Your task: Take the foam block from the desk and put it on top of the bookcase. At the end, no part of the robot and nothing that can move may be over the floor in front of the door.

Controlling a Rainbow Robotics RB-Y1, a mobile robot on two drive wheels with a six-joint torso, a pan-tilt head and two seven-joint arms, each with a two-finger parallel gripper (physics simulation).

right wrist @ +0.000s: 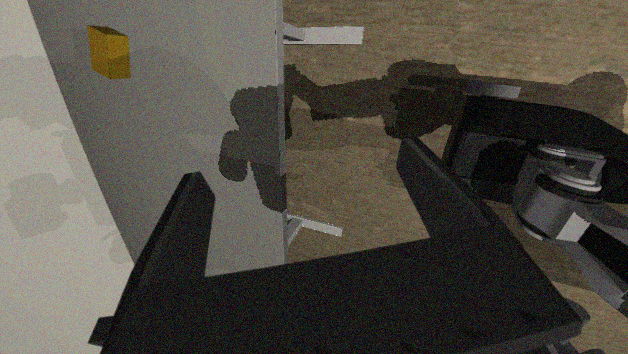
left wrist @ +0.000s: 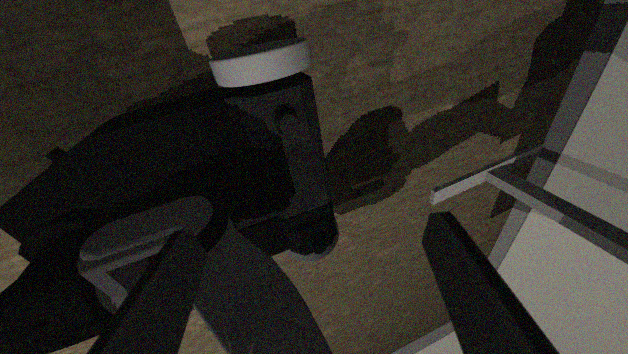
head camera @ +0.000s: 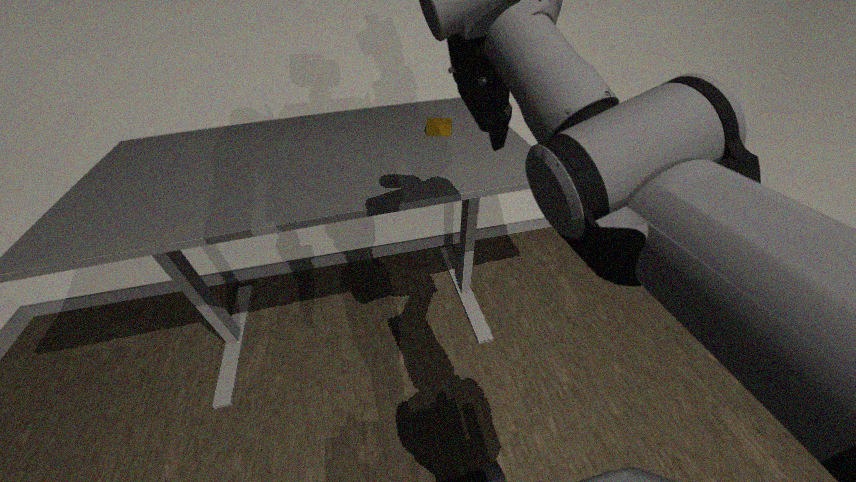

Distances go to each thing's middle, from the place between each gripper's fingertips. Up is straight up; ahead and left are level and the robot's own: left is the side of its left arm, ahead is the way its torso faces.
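Scene:
The yellow foam block [right wrist: 109, 49] is 42 cm above my left hand, 55 cm to the right of it and 103 cm ahead of it.
From my right hand, I see the yellow foam block 240 mm below my right hand, 60 mm to the right of it and 570 mm ahead of it.

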